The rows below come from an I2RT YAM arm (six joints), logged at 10 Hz.
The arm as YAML. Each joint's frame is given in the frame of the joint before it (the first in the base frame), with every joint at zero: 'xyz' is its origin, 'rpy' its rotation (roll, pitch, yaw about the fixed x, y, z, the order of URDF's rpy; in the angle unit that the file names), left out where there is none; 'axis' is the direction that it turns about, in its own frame. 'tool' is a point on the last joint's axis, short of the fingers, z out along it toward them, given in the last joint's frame.
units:
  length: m
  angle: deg
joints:
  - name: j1
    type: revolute
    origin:
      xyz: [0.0, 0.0, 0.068]
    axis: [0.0, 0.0, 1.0]
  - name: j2
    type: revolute
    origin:
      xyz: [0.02, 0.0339, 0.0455]
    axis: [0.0, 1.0, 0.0]
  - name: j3
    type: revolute
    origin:
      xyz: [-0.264, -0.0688, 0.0]
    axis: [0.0, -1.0, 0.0]
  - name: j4
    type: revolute
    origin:
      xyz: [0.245, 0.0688, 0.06]
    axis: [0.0, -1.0, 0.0]
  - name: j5
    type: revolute
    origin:
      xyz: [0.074, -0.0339, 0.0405]
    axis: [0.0, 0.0, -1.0]
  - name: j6
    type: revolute
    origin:
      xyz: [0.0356, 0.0, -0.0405]
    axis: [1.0, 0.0, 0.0]
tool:
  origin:
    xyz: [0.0, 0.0, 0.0]
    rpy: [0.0, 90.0, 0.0]
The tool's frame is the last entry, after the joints.
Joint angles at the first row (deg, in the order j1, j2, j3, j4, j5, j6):
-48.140, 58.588, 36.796, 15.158, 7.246, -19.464
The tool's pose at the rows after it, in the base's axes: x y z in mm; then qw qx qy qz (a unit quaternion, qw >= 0):
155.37, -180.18, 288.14, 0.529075, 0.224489, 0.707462, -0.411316
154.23, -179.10, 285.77, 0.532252, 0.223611, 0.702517, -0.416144
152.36, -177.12, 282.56, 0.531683, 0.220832, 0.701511, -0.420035
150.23, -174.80, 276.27, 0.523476, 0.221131, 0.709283, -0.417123
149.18, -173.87, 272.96, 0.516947, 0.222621, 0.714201, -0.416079
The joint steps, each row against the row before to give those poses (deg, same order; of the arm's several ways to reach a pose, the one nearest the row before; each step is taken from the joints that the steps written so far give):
-0.001, -0.678, -1.267, 1.332, 0.042, -0.043
0.002, -0.306, -1.050, 1.598, 0.221, -0.197
-0.001, -0.613, -1.136, 0.828, 0.108, -0.503
0.000, -0.656, -1.159, -0.787, 0.066, -0.218
0.000, -0.262, -0.480, -0.678, 0.262, -0.131

